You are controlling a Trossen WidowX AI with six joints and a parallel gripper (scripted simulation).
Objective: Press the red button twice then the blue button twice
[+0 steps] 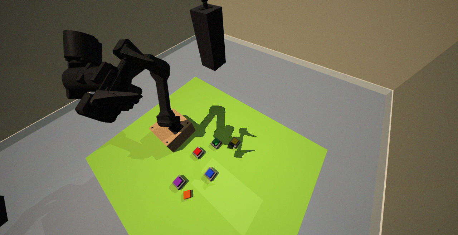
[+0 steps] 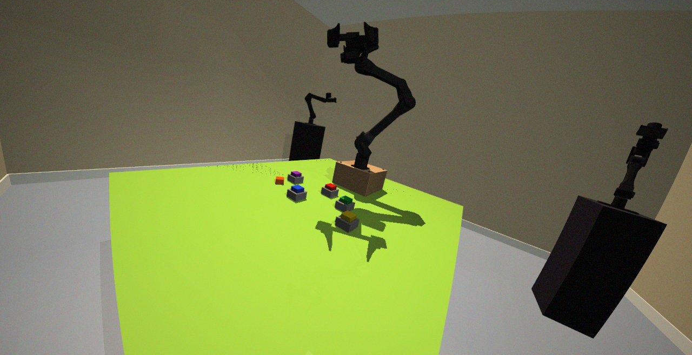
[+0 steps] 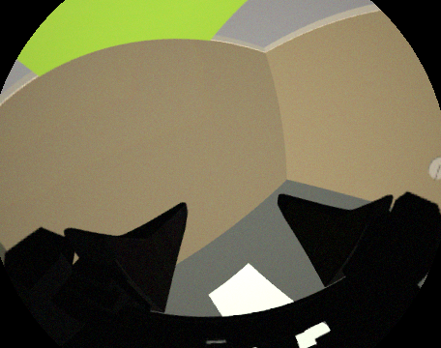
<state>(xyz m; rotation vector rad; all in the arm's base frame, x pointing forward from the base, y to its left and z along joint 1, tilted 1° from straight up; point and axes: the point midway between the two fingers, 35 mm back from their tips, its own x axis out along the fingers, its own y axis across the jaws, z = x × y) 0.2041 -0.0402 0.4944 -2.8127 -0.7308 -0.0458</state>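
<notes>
Now: the red button 570 mm below my gripper tip, 50 mm behind it and 10 mm to the left of it. The rest, counted from my gripper tip: blue button: 570 mm below, 80 mm ahead, 30 mm to the right; then green button: 570 mm below, 120 mm to the left, 10 mm behind; then purple button: 570 mm below, 150 mm to the right, 20 mm behind.
</notes>
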